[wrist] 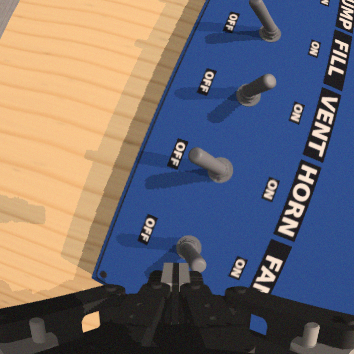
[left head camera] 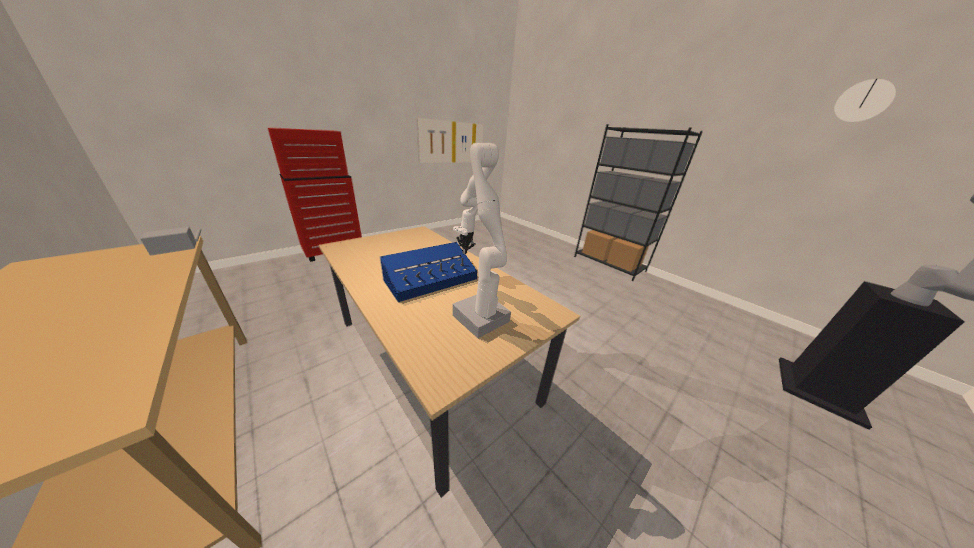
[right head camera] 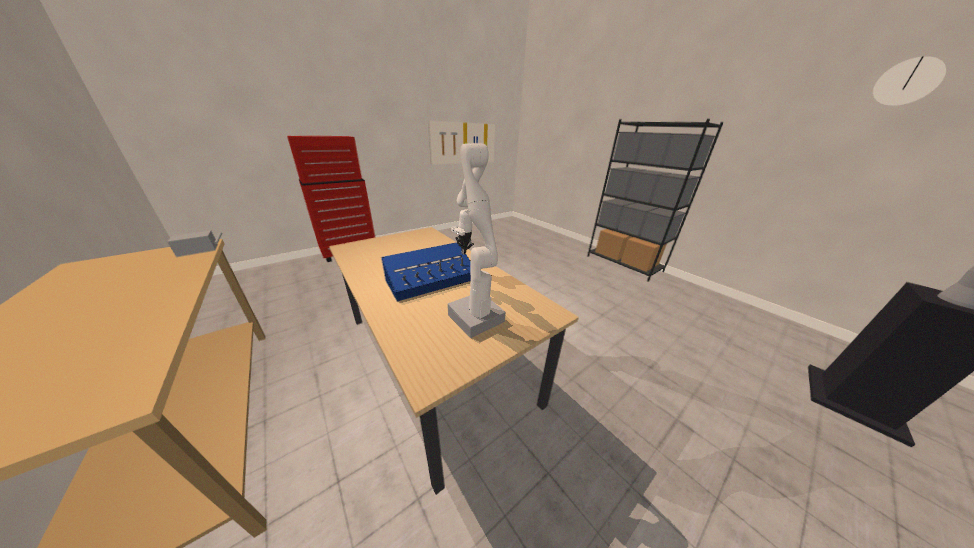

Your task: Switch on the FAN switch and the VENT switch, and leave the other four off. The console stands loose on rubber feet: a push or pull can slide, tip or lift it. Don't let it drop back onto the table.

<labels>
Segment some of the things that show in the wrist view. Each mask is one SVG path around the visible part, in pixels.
The gripper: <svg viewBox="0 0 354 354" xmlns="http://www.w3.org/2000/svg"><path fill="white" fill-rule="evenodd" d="M0 308L0 354L354 354L353 314L298 302L245 286L228 287L225 289L224 295L212 294L209 287L203 283L201 273L197 270L188 270L188 262L164 262L162 270L153 270L149 273L147 283L142 284L137 293L125 294L123 286L109 283L51 298ZM251 314L260 316L266 321L265 335L249 329ZM98 311L99 326L82 332L81 321L83 317Z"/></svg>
A blue console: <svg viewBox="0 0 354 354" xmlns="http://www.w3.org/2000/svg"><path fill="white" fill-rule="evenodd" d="M251 314L249 329L265 335L266 321L260 316ZM205 0L142 140L107 230L91 278L101 284L121 285L125 288L125 294L137 293L141 285L147 283L149 273L153 270L162 270L164 262L188 262L188 270L200 272L203 283L209 287L212 294L224 295L224 291L228 287L245 286L298 302L354 315L354 0Z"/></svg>
</labels>
